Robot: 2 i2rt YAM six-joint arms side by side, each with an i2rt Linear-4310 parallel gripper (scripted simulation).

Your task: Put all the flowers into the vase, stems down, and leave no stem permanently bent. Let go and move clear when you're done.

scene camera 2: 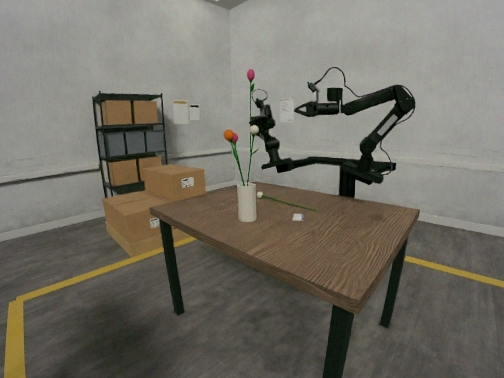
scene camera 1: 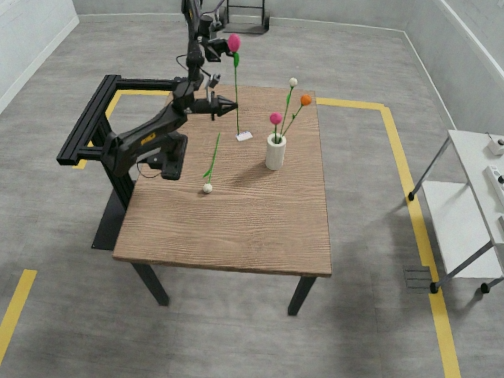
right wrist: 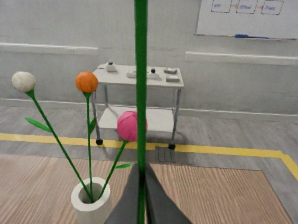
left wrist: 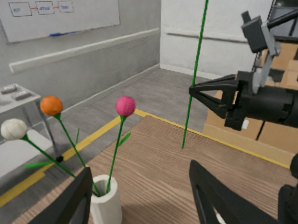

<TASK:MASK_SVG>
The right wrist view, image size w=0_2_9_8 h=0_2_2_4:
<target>right gripper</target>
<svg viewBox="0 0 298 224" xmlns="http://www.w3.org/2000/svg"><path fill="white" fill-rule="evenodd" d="M138 163L133 164L123 194L104 224L140 224ZM146 162L144 190L147 224L193 224L166 194L151 165Z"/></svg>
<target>pink flower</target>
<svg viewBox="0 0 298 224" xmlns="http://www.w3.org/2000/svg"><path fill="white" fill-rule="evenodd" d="M137 111L126 111L117 121L117 133L121 136L123 144L110 172L113 172L114 169L122 169L133 165L133 163L126 163L116 167L125 145L129 142L137 141Z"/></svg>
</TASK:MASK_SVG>
